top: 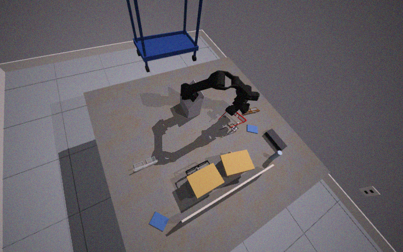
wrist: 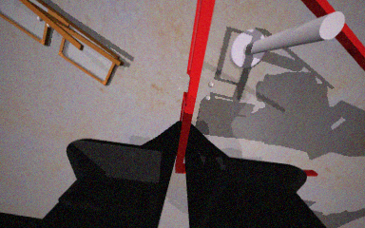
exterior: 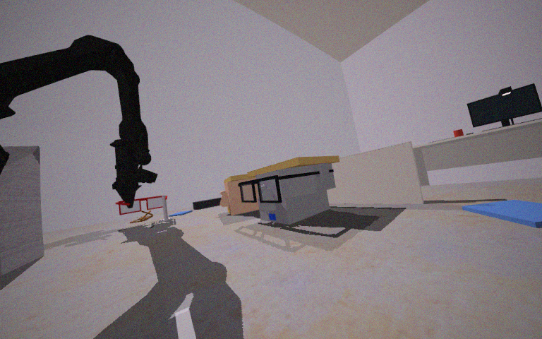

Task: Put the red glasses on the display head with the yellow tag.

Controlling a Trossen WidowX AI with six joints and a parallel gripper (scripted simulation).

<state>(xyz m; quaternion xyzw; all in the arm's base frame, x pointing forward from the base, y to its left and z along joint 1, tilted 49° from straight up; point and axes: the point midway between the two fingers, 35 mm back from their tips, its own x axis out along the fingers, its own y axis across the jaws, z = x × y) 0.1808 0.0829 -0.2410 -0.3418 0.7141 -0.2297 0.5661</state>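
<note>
Right now the tan head is 28 cm ahead of my gripper tip and 23 cm to the right of it. From my gripper tip the other things lie so: grey head 45 cm to the right, 27 cm ahead; white post 10 cm ahead, 4 cm to the right, 4 cm below; black box 32 cm ahead, 16 cm to the left, 4 cm below.
</note>
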